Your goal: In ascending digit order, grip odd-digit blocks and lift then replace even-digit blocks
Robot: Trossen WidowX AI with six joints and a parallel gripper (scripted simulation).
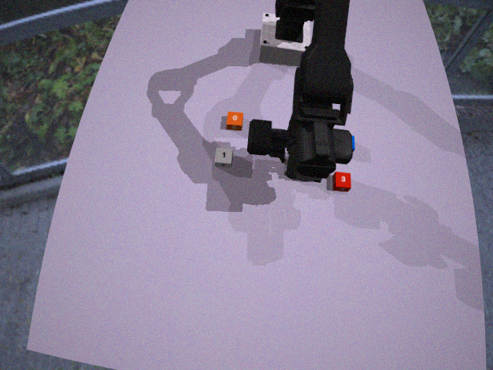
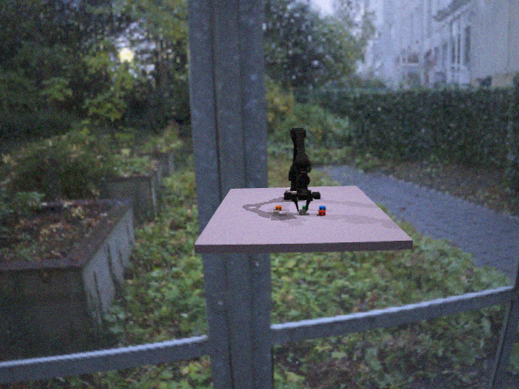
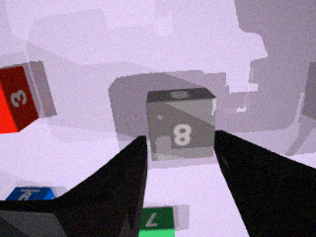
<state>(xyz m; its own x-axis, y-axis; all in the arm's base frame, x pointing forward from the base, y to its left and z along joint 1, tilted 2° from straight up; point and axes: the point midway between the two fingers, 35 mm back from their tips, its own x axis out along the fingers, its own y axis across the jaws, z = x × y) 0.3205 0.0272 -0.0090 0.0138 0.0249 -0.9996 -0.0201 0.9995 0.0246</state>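
Now: gripper tip 1 cm short of the grey block. From my gripper tip the other things lie so: green block: 8 cm behind, 2 cm to the left; blue block: 11 cm to the left, 6 cm behind; red block: 10 cm to the left, 3 cm ahead.
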